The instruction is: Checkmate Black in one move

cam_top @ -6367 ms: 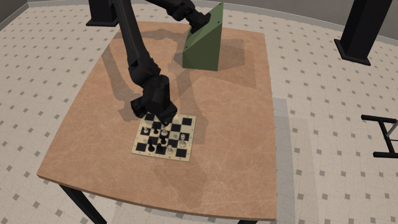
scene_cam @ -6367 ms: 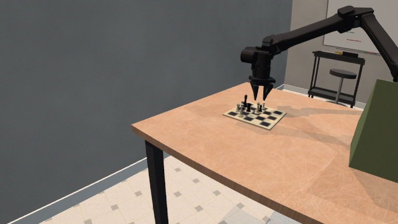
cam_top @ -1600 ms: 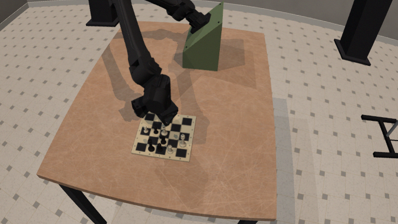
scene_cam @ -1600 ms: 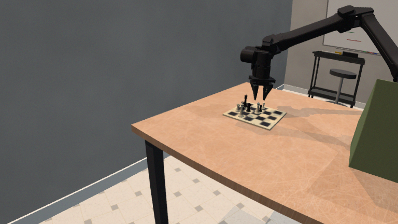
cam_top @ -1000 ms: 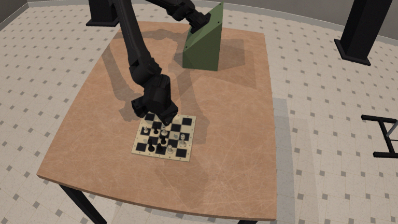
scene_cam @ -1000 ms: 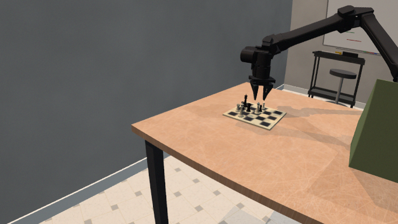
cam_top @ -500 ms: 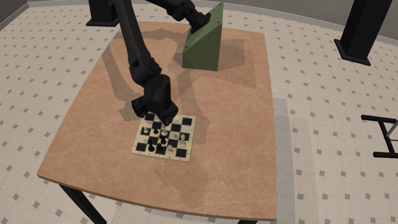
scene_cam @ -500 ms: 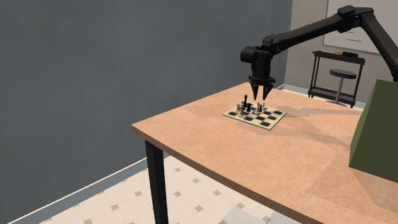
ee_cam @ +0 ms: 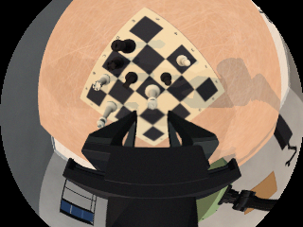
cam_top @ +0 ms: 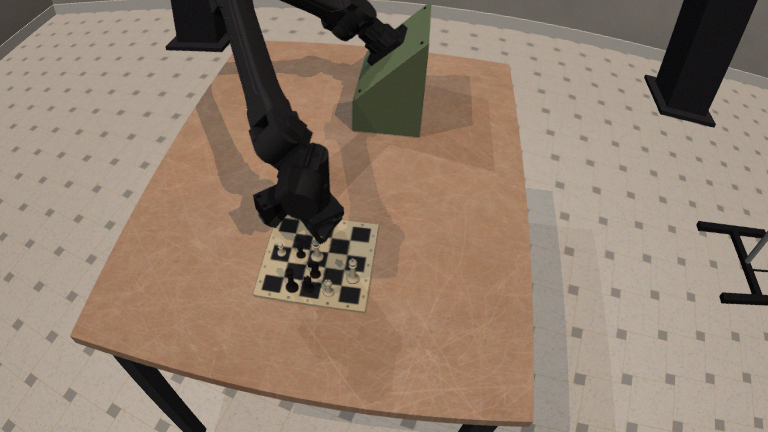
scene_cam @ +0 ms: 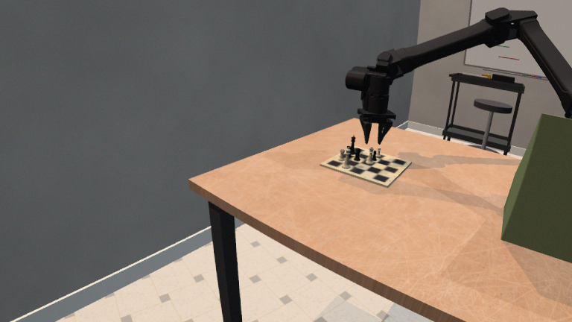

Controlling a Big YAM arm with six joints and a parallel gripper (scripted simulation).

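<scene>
The chessboard lies 10 mm ahead of my hand and 80 mm below it. Round my hand: tall white piece (40 mm ahead, 80 mm to the left, 40 mm below); then white pawn (10 mm ahead, 80 mm to the right, 60 mm below); then black piece (90 mm ahead, 30 mm to the right, 40 mm below).
</scene>
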